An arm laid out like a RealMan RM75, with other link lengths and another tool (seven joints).
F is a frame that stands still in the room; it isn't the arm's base.
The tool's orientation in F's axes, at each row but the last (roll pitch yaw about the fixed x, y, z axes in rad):
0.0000 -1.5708 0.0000
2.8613 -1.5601 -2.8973
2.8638 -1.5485 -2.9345
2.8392 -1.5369 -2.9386
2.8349 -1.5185 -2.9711
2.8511 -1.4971 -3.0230
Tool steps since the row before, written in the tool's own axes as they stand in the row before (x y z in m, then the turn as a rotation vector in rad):
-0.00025 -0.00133 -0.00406 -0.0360 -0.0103 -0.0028
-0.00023 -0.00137 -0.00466 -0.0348 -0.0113 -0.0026
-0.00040 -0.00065 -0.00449 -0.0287 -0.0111 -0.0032
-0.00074 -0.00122 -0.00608 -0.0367 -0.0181 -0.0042
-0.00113 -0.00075 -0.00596 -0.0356 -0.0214 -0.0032
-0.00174 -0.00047 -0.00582 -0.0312 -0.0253 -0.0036
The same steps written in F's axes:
0.00406 -0.00133 -0.00025 0.0028 -0.0103 -0.0360
0.00461 -0.00154 -0.00019 0.0026 -0.0113 -0.0348
0.00444 -0.00096 -0.00031 0.0030 -0.0112 -0.0287
0.00595 -0.00181 -0.00056 0.0036 -0.0182 -0.0367
0.00585 -0.00154 -0.00084 0.0021 -0.0213 -0.0357
0.00577 -0.00145 -0.00133 0.0015 -0.0253 -0.0314

